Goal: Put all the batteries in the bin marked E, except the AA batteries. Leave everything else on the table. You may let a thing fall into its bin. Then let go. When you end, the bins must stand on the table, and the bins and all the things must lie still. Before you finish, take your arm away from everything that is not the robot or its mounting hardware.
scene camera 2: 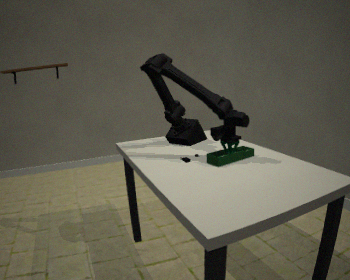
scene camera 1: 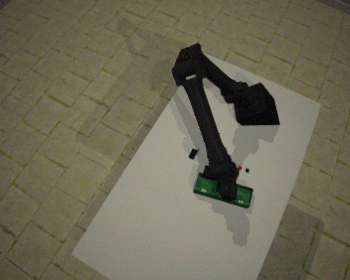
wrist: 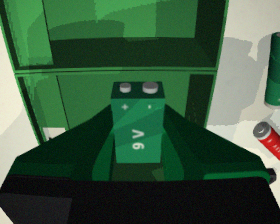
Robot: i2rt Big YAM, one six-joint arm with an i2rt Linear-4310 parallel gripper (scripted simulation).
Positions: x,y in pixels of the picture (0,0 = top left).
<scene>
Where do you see a green bin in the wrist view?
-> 183,51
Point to a green 9 V battery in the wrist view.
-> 138,108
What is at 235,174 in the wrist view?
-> My gripper.
</scene>
